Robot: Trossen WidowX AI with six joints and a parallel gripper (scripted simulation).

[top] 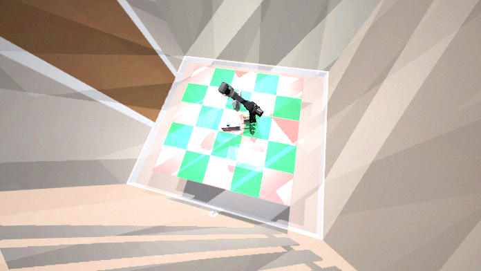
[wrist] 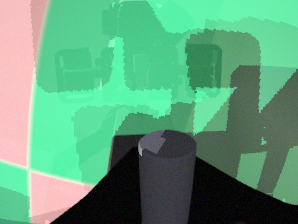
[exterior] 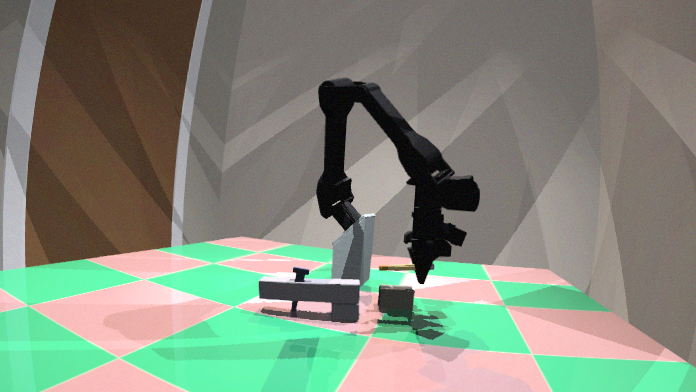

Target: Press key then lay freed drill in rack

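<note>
The drill is 10 mm ahead of my gripper tip, 40 mm to the right of it and 30 mm above it. The rest, counted from my gripper tip: rack 10 mm ahead, 50 mm to the right, 30 mm below; key 140 mm ahead, 210 mm to the right.
</note>
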